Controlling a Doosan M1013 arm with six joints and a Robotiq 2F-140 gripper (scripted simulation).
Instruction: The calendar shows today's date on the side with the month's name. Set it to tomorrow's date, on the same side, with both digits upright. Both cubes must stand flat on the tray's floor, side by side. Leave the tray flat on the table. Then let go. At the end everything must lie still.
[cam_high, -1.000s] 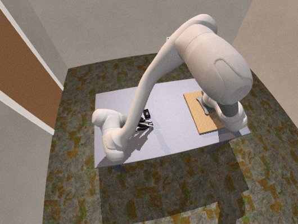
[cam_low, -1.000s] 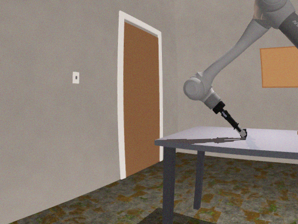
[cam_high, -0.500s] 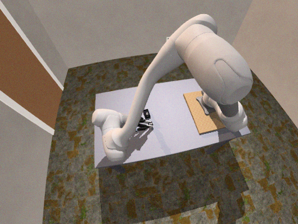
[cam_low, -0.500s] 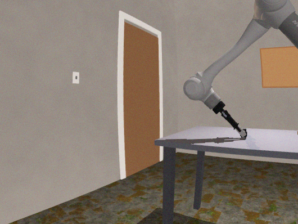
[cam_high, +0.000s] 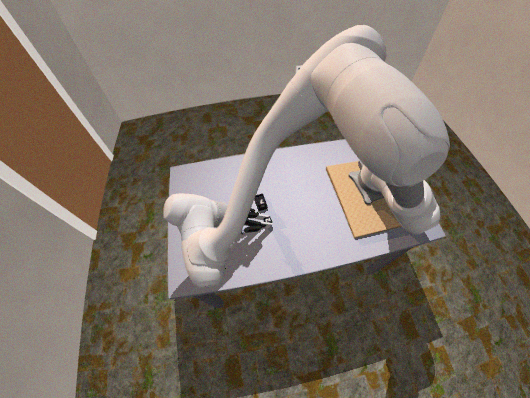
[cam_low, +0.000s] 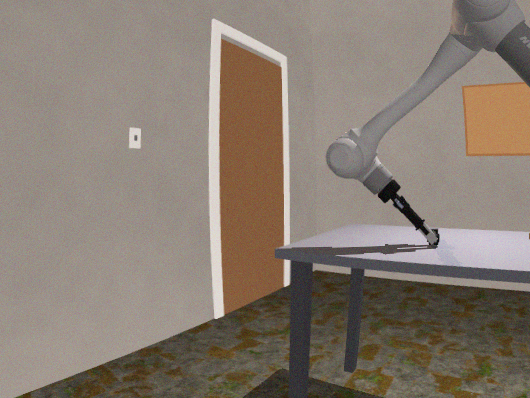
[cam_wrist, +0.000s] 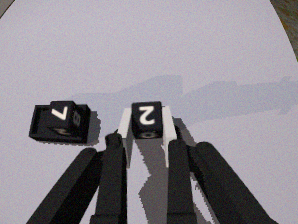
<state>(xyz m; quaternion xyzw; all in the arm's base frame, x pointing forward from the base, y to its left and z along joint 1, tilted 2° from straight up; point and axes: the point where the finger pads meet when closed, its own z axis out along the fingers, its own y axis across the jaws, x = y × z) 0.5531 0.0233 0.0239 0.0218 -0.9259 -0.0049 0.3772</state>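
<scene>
My hand is 2 cm past the dark cube and 2 cm above it.
</scene>
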